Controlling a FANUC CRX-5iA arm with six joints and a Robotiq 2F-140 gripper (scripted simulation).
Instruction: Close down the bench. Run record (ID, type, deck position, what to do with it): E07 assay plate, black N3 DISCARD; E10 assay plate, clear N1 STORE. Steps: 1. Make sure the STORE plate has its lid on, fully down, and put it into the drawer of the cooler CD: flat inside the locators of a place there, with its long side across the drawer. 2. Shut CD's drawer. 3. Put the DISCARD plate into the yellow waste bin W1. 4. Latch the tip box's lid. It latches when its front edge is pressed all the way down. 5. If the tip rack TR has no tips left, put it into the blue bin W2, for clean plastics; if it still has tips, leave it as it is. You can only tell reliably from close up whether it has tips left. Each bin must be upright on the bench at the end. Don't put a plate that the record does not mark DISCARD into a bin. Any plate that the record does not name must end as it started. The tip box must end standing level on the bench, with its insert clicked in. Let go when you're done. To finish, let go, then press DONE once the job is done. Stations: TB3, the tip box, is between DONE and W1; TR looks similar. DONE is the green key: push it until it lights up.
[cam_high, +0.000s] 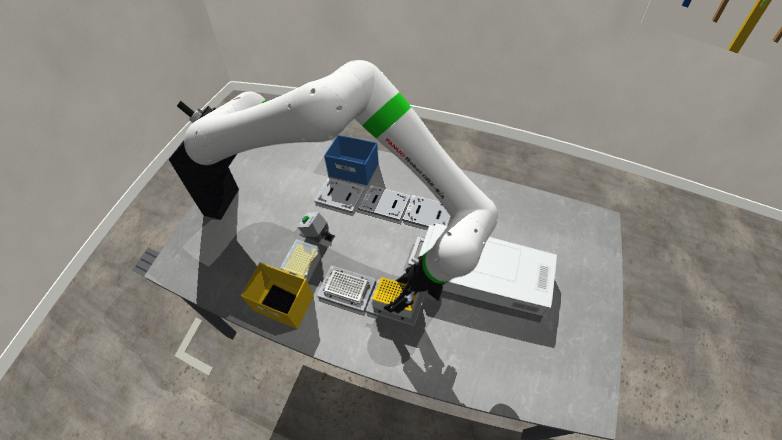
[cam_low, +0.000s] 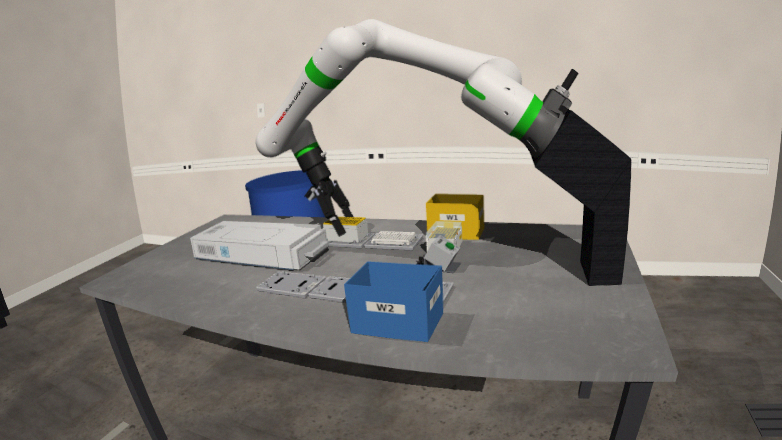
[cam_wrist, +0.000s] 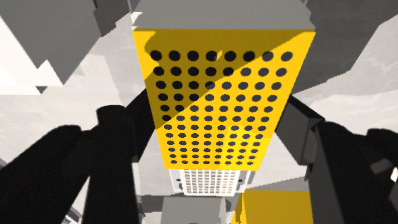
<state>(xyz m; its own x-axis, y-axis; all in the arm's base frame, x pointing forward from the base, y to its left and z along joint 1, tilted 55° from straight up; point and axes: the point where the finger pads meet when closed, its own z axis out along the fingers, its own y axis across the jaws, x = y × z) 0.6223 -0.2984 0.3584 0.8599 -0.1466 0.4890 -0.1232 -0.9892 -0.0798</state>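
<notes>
My gripper is now 1 cm past the yellow tip rack TR and 1 cm above it. Round my hand: clear lid 16 cm to the left, 16 cm ahead, 4 cm below; clear plate 16 cm to the left, 16 cm ahead, 4 cm below; white plate 17 cm behind, 5 cm below, 3 cm to the left.
</notes>
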